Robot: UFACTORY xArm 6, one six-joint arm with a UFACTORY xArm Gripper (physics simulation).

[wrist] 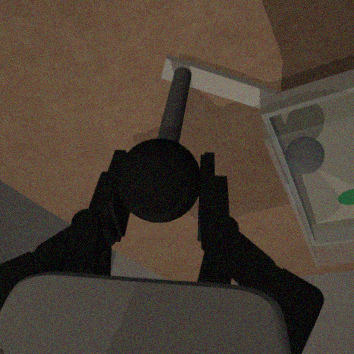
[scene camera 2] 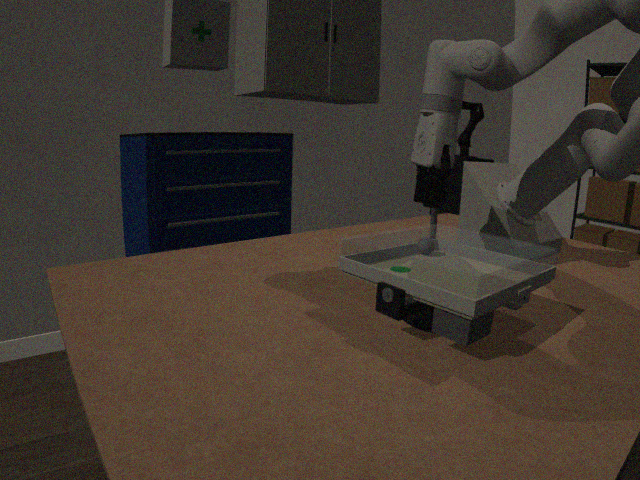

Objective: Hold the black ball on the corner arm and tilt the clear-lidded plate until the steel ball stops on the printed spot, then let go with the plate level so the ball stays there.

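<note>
My gripper [scene camera 2: 437, 204] [wrist: 165, 168] is shut on the black ball [wrist: 160, 187], which sits on a grey post [scene camera 2: 433, 223] [wrist: 175, 107] rising from the pale corner arm [wrist: 227, 91]. The fingers hide the ball in the scene view. The clear-lidded plate [scene camera 2: 408, 283] [wrist: 337, 254] stands on a dark base; a slight tilt is hard to judge. The grey steel ball [scene camera 2: 427, 244] [wrist: 305, 155] is inside, at the wall near the corner with the arm. The green printed spot [scene camera 2: 400, 269] [wrist: 348, 197] lies apart from it, uncovered.
The dark base [scene camera 2: 454, 325] stands on the brown table [scene camera 2: 232, 361] under the plate. A blue drawer cabinet [scene camera 2: 222, 201] stands behind the table, with wall cabinets [scene camera 2: 305, 46] above. A second arm-like shape [scene camera 2: 558, 155] shows at the right, near a shelf with boxes.
</note>
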